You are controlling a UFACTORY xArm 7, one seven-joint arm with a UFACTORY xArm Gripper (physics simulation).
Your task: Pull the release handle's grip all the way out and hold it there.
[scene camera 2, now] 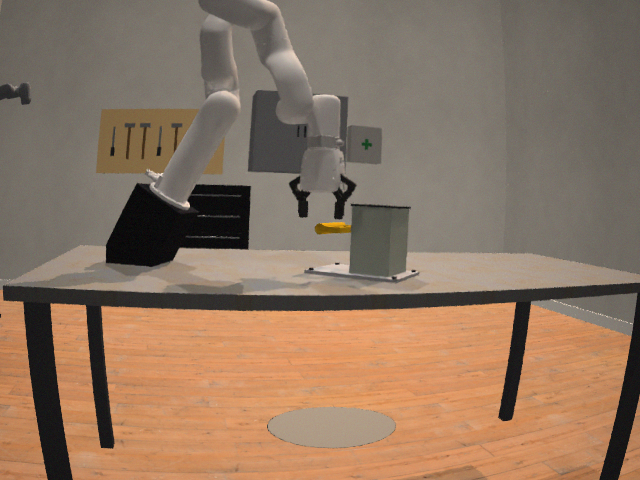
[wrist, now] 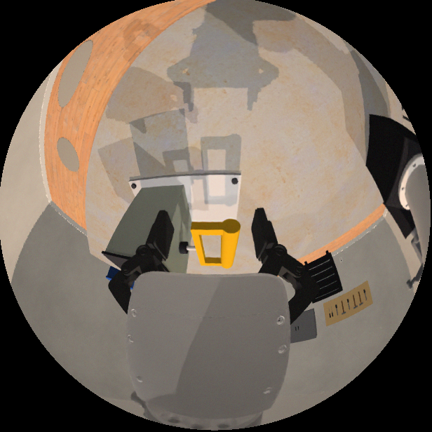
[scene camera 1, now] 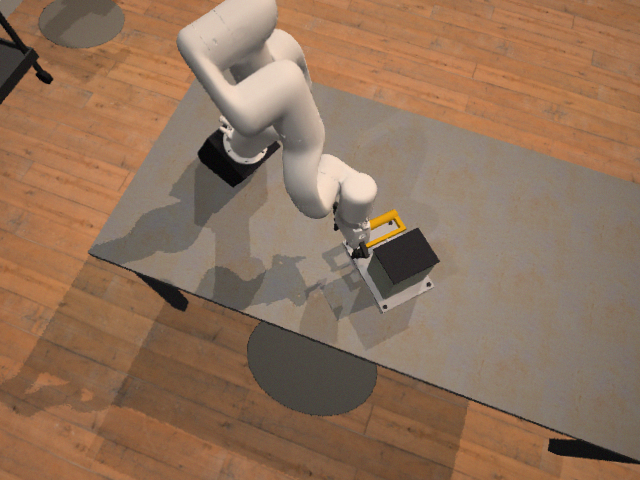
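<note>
The yellow release handle [scene camera 1: 385, 218] [scene camera 2: 330, 227] [wrist: 230, 245] is a rectangular loop with a thick round outer bar, its grip. It stands out level from the side of a grey-green box [scene camera 1: 405, 254] [scene camera 2: 376, 240] [wrist: 145, 215] with a dark top. A short light rod with a black collar shows between box and handle in the wrist view. My gripper [scene camera 2: 321, 211] [wrist: 210, 218] is open and empty, fingers pointing down, above the handle. In the wrist view the handle appears between the two fingers, and the left finger overlaps the box. In scene camera 1 the arm hides part of the handle.
The box stands on a white base plate [scene camera 1: 407, 296] [scene camera 2: 325, 270] [wrist: 230, 200] with dark bolts at its corners, on the grey table [scene camera 1: 516, 258] [scene camera 2: 465, 266]. The arm's black base [scene camera 1: 219, 157] [scene camera 2: 149, 232] stands at the table's left end. A tool board and cabinets are at the wall behind.
</note>
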